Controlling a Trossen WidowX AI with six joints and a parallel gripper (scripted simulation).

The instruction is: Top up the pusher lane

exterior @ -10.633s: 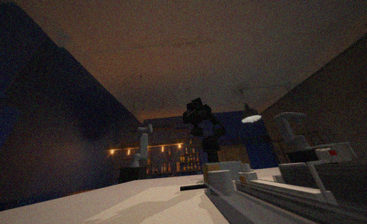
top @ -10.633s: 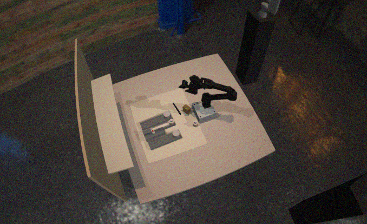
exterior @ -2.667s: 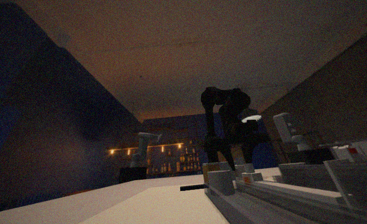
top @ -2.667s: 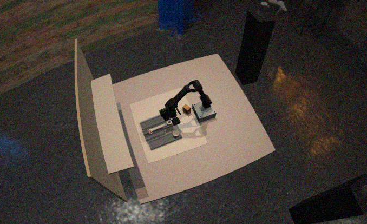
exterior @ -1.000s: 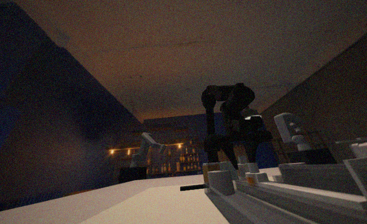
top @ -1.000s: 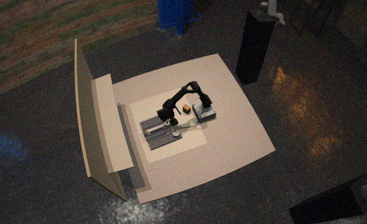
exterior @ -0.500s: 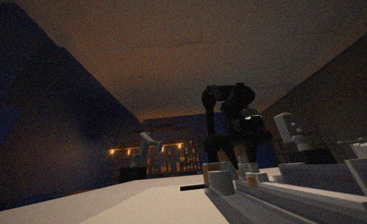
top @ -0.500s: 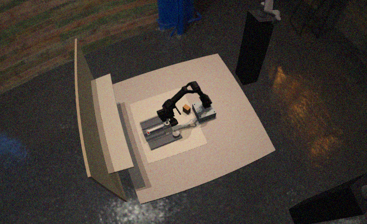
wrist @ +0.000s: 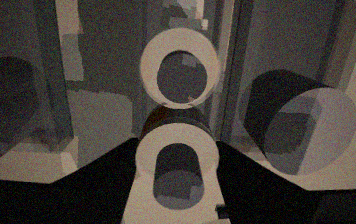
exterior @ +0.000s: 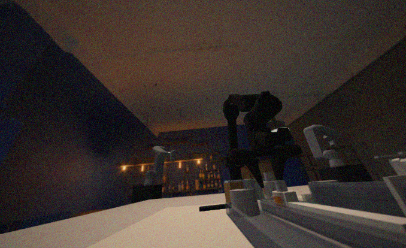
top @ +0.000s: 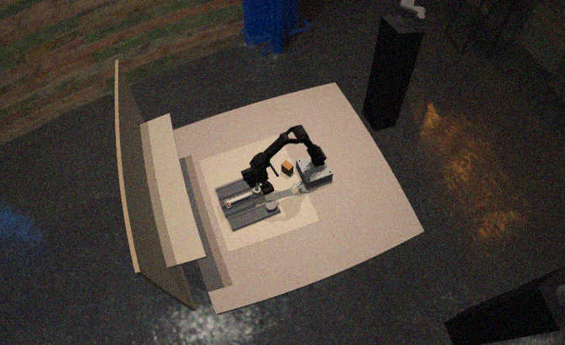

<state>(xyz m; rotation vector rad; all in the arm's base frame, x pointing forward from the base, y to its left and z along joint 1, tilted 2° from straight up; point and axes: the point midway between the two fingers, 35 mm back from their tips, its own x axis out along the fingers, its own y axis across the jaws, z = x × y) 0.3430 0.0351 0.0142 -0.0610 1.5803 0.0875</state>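
My gripper tip is now 15 cm short of the grey lane unit, 4 cm to the right of it and 3 cm above it. From my gripper tip the other things lie so: red mark 23 cm ahead, 6 cm to the left, 2 cm above; thin black stick 9 cm behind, 13 cm to the right, 5 cm below.
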